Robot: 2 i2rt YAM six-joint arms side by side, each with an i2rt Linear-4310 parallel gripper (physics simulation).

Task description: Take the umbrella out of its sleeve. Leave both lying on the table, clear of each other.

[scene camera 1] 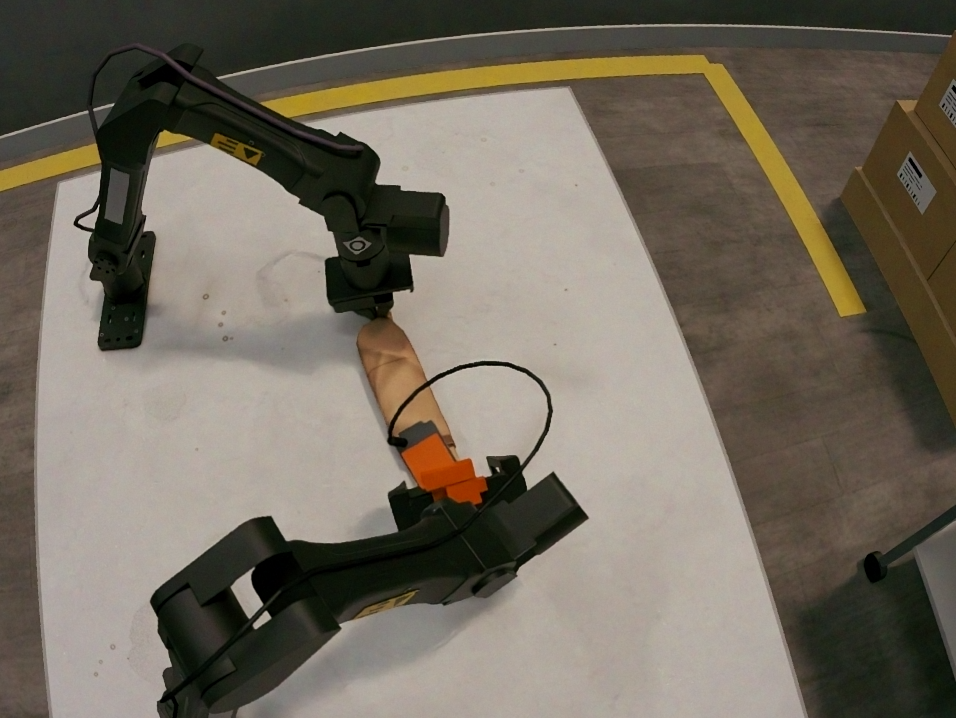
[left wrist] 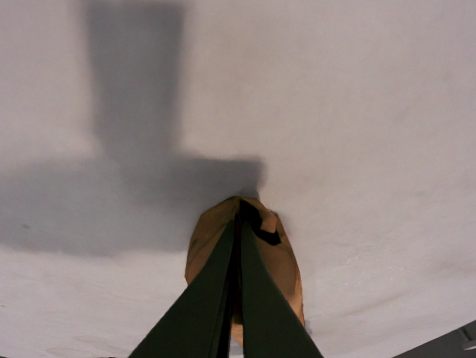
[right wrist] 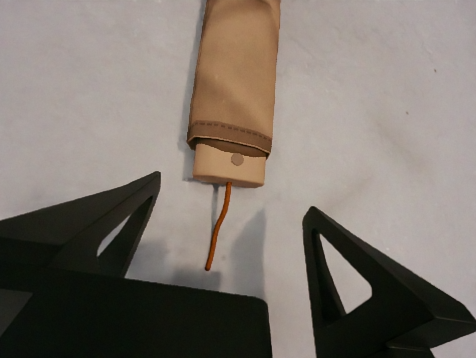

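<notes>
The tan sleeve (scene camera 1: 401, 378) (left wrist: 286, 270) (right wrist: 237, 70) lies on the table, its closed, creased end at my left gripper. The umbrella's tan end (right wrist: 215, 164), with a round button, sticks a little out of the sleeve's stitched mouth in the right wrist view. An orange cord (right wrist: 215, 235) trails from it. The rest of the umbrella is hidden inside. My left gripper (scene camera 1: 378, 312) (left wrist: 239, 228) is shut on the gathered cloth at the sleeve's closed end. My right gripper (scene camera 1: 452, 479) (right wrist: 237, 197) is open and empty above the mouth end, its fingers spread to either side of the cord.
The white table top (scene camera 1: 618, 347) carries both arms. The right arm (scene camera 1: 370, 571) reaches across the lower part of scene camera 1, with a black cable (scene camera 1: 550, 409) looping over the sleeve. Cardboard boxes (scene camera 1: 900, 177) stand on the floor at the right.
</notes>
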